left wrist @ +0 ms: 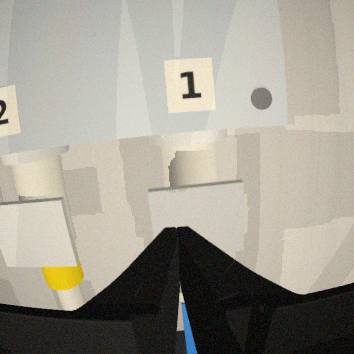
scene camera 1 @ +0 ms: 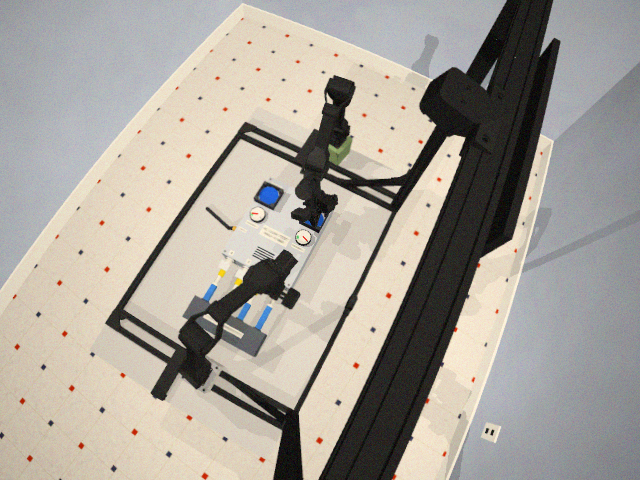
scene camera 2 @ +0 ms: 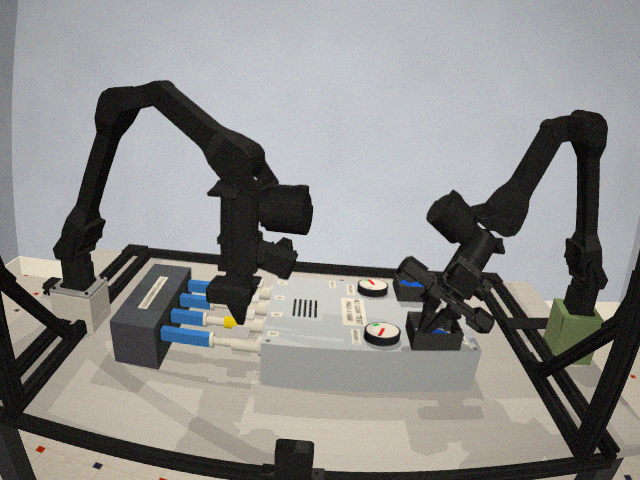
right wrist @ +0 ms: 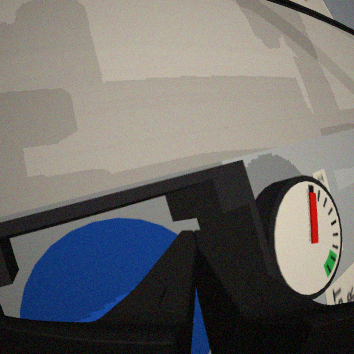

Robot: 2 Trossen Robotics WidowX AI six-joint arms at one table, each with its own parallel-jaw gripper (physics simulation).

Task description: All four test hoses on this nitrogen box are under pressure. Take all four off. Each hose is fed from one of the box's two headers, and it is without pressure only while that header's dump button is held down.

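Frame: origin at the left arm's base, x up, y left, z back, level; centimetres.
Seen in the pictures: left gripper, fingertip midpoint: (left wrist: 176, 238) (scene camera 2: 240, 324); right gripper, fingertip midpoint: (scene camera 1: 314, 227) (scene camera 2: 416, 341) (right wrist: 192, 241); left arm's base, origin of the base link: (scene camera 1: 199, 372) (scene camera 2: 78, 283); right arm's base, origin of the base link: (scene camera 1: 335, 139) (scene camera 2: 578, 309).
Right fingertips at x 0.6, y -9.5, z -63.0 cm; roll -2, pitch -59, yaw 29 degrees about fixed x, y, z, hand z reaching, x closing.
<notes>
Offsets run from my right fingertips to a thing's top centre. "spot": to the spot under its first point.
The grey nitrogen box (scene camera 1: 268, 248) (scene camera 2: 366, 367) has four hoses with blue sleeves plugged into its end. In the left wrist view I see port labels 1 {spot: dz +22.4, dx -0.5, dy +0.6 cm} (left wrist: 189, 85) and 2 {spot: dz +22.5, dx -0.5, dy +7.4 cm} (left wrist: 3, 112), each with a cream collar below. My left gripper (left wrist: 176, 238) (scene camera 2: 240, 318) is shut and empty, its tips just over the collar of hose 1 {spot: dz +26.9, dx -0.8, dy +0.5 cm} (left wrist: 197, 207) (scene camera 2: 187, 336). Hose 2 {spot: dz +30.6, dx -2.0, dy +7.1 cm} (left wrist: 62, 277) (scene camera 2: 230, 322) has a yellow band. My right gripper (right wrist: 192, 241) (scene camera 2: 430, 329) (scene camera 1: 313, 218) is shut, tips down on the near blue dump button {dz -3.0, dx -0.3, dy +2.0 cm} (right wrist: 88, 267). The gauge {spot: dz +5.1, dx +1.0, dy +1.7 cm} (right wrist: 307, 237) (scene camera 2: 382, 332) beside it has its red needle off the green patch.
The second dump button {dz -2.7, dx +1.1, dy +21.0 cm} (scene camera 1: 269, 195) (scene camera 2: 410, 283) and its gauge (scene camera 1: 257, 214) (scene camera 2: 371, 286) are uncovered. The hoses run into a dark block {spot: dz +46.4, dx -0.5, dy +4.8 cm} (scene camera 1: 237, 335) (scene camera 2: 137, 329). A black rod {spot: dz +11.9, dx -7.1, dy +35.4 cm} (scene camera 1: 219, 218) lies beside the box. A green block (scene camera 1: 342, 150) (scene camera 2: 551, 326) stands by the black frame (scene camera 1: 175, 224).
</notes>
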